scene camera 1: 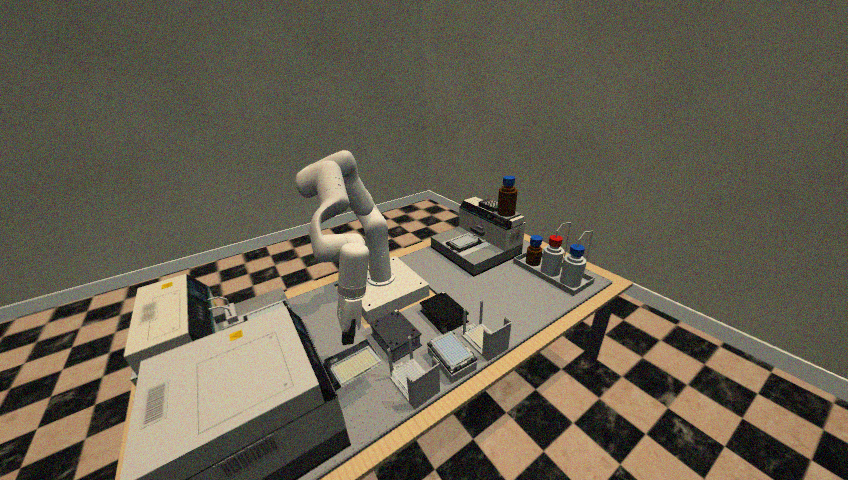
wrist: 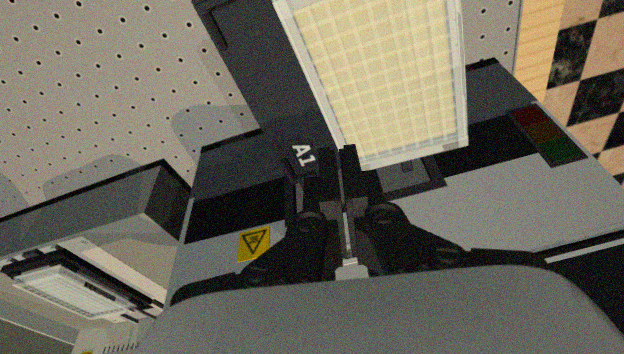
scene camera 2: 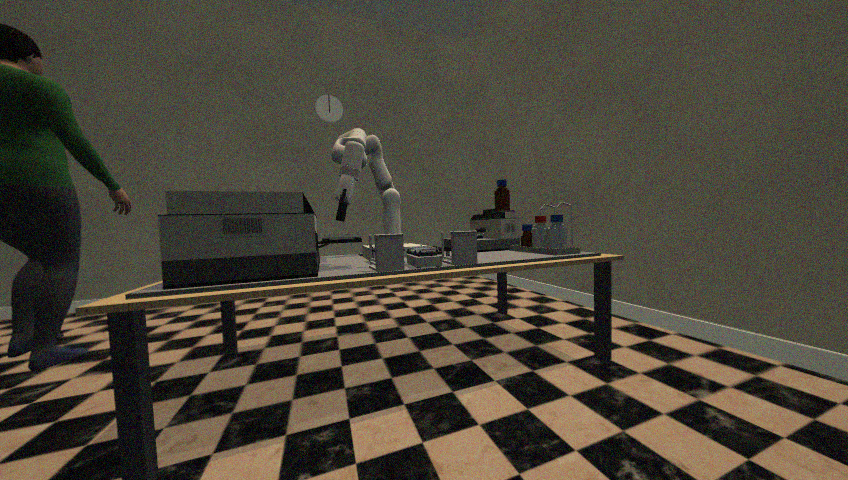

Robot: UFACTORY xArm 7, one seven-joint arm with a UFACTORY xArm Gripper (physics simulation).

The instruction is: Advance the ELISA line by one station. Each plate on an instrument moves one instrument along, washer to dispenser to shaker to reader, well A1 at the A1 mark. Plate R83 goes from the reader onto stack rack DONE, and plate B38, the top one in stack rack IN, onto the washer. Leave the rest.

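Frame: origin at the arm's base, x ahead, y left, z up, level; millimetres.
Seen in the pictures: gripper, fingertip midpoint: (scene camera 1: 347, 342) (wrist: 339, 173) (scene camera 2: 339, 220); arm's base at its link origin: (scene camera 1: 381, 278).
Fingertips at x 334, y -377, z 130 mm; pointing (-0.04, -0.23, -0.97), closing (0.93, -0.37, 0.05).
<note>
Offsets run from my fingertips to a thing's top centre. "spot": to the spot under its first point.
My gripper (scene camera 1: 348, 340) (scene camera 2: 340, 215) (wrist: 339, 173) is shut with nothing between its fingers. It hangs above the dark carrier {spot: 10 mm back, 45 mm right, 55 mm down} (scene camera 1: 334, 361) (wrist: 240, 65) of the large instrument. A yellow-welled plate {37 mm ahead, 5 mm right, 48 mm down} (scene camera 1: 355, 364) (wrist: 385, 80) lies at that carrier, off to one side in the wrist view, with its near corner by the fingertips; whether it is level is unclear. The white A1 mark {36 mm back, 38 mm right, 71 mm down} (wrist: 302, 155) shows left of the fingertips. A light blue plate {168 mm ahead, 268 mm left, 113 mm down} (scene camera 1: 452, 348) sits on a low device between two stack racks {spot: 205 mm ahead, 101 mm left, 108 mm down} (scene camera 1: 423, 386) {spot: 265 mm ahead, 381 mm left, 89 mm down} (scene camera 1: 496, 337). Plate and rack labels are not readable.
The large instrument {57 mm back, 278 mm right, 88 mm up} (scene camera 1: 238, 380) (scene camera 2: 238, 237) stands beside my gripper. A smaller instrument (scene camera 1: 160, 315) is behind it. A dark block {56 mm back, 209 mm left, 113 mm down} (scene camera 1: 395, 333) and black box {9 mm back, 421 mm left, 130 mm down} (scene camera 1: 443, 311) are near the racks. Another instrument (scene camera 1: 496, 228) bears a brown bottle {spot: 61 mm back, 951 mm left, 126 mm up} (scene camera 1: 507, 201). A person (scene camera 2: 35, 172) stands at the left.
</note>
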